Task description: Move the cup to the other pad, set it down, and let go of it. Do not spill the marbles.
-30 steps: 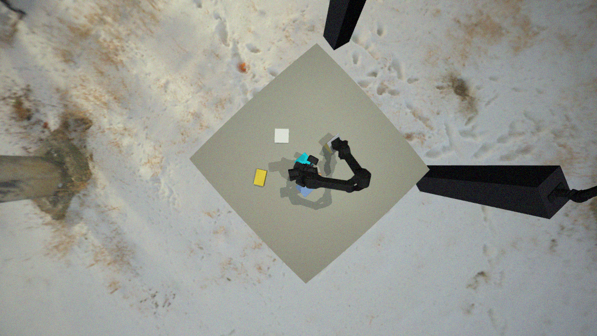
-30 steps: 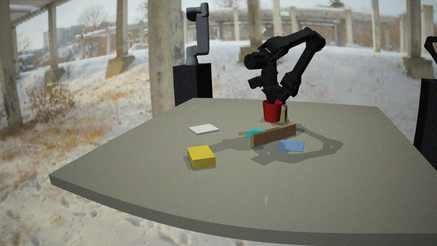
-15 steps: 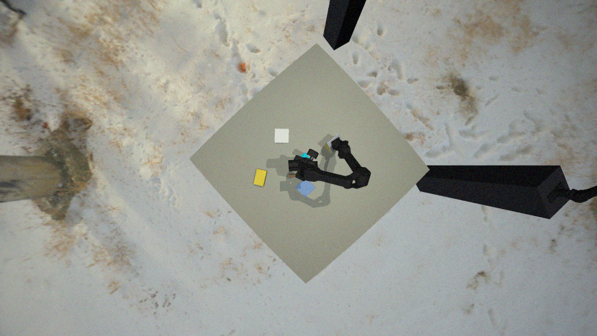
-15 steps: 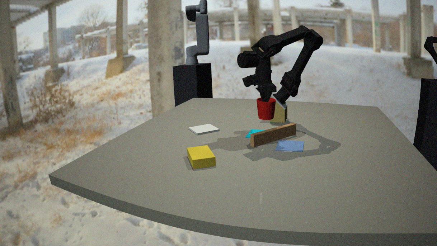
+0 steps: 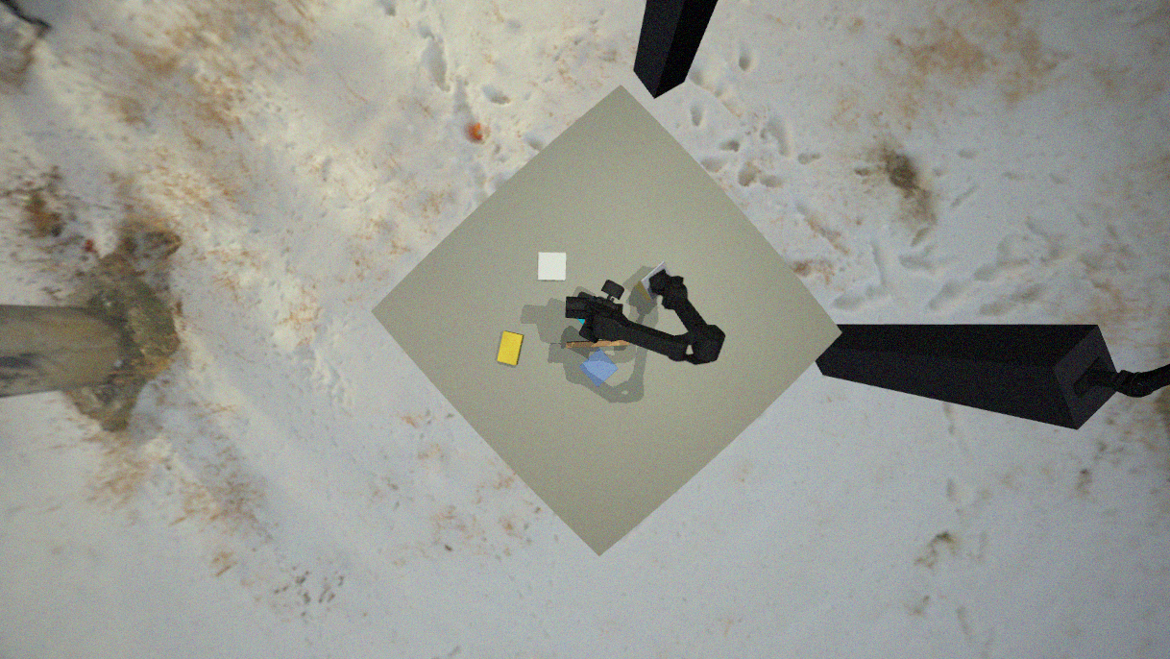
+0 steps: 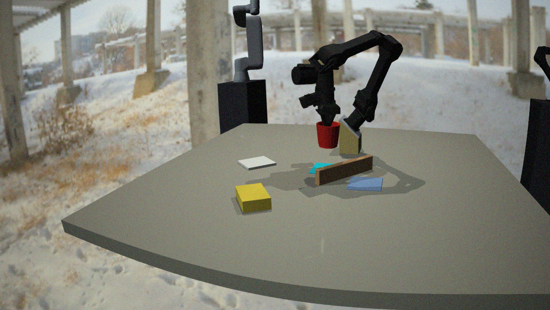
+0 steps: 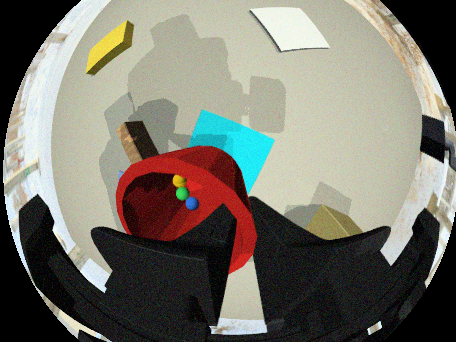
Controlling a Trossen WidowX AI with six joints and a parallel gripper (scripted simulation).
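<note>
My gripper tip is 120 mm above the cyan pad, 20 mm short of it and 10 mm to the right of it. Also, from my gripper tip: red cup: 30 mm ahead, 10 mm to the left; wooden bar: 100 mm below, 90 mm to the left, 60 mm ahead; flat white tile: 240 mm to the right, 110 mm below, 50 mm ahead.
</note>
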